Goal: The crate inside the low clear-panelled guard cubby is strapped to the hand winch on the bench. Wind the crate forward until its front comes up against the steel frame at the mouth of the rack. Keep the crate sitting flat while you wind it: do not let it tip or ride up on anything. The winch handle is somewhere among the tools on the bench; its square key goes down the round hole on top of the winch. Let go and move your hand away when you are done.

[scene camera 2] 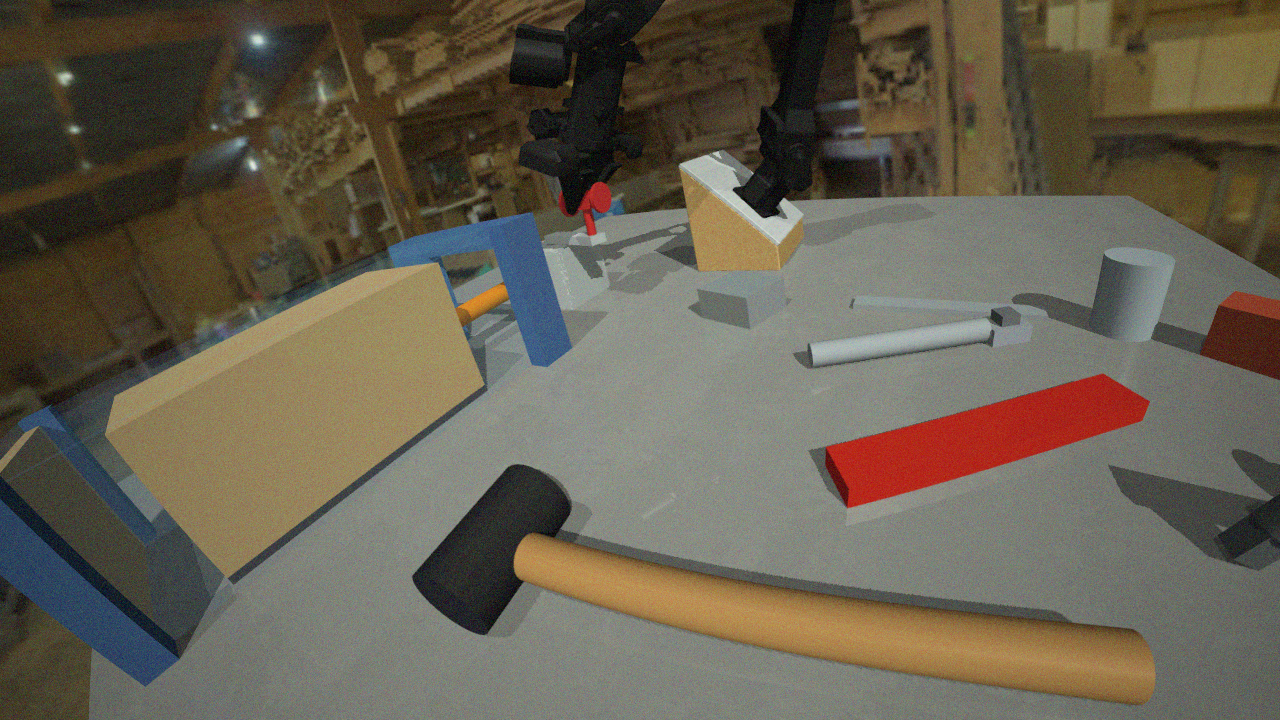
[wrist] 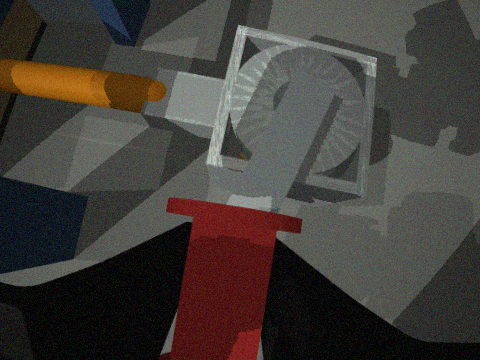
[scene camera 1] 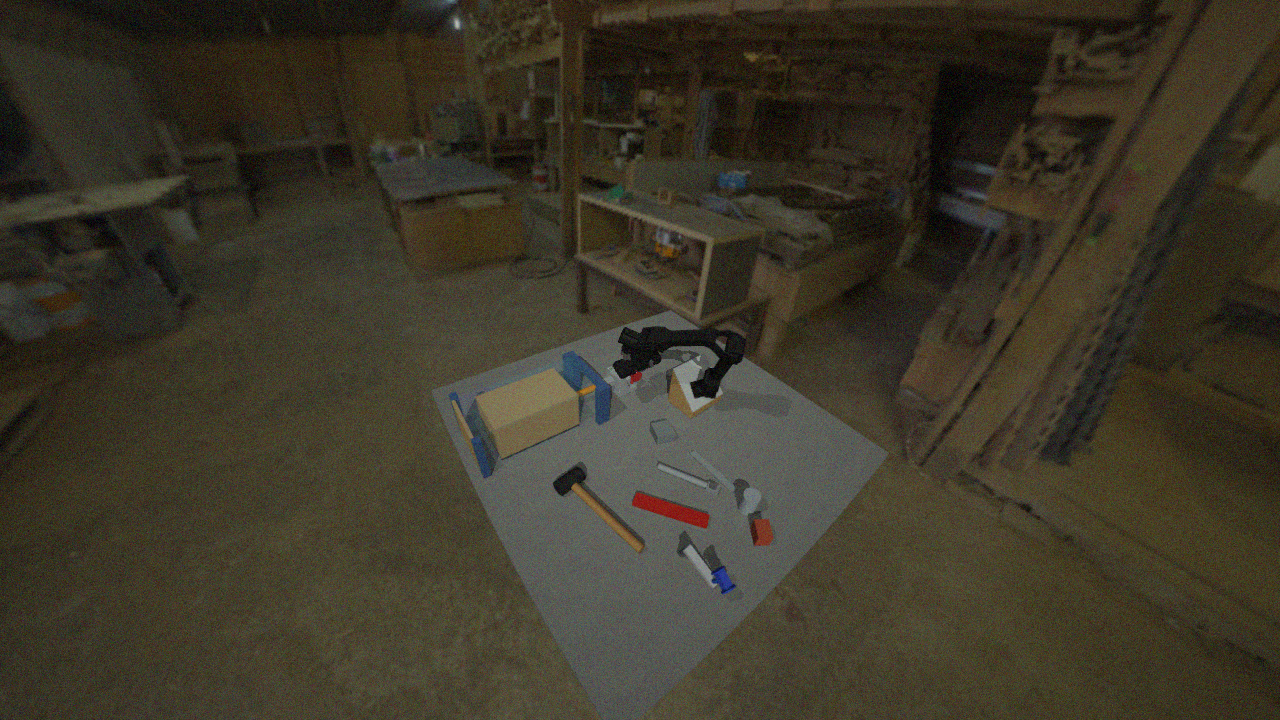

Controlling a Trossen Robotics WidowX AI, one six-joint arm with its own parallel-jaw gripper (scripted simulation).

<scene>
I see my gripper (scene camera 2: 576,211), a red knob (scene camera 2: 598,197), a red bar (scene camera 2: 869,469), a black mallet (scene camera 2: 508,537), a grey block (scene camera 2: 743,299), a grey rod tool (scene camera 2: 1004,326) and a winch (scene camera 2: 578,273).
The red bar shows as well in scene camera 1 (scene camera 1: 697,518). The black mallet also shows in scene camera 1 (scene camera 1: 571,480). The red knob also shows in the wrist view (wrist: 222,300). The wrist view misses the red bar: it is out of frame. The wrist view does not show the black mallet: it is out of frame.
</scene>
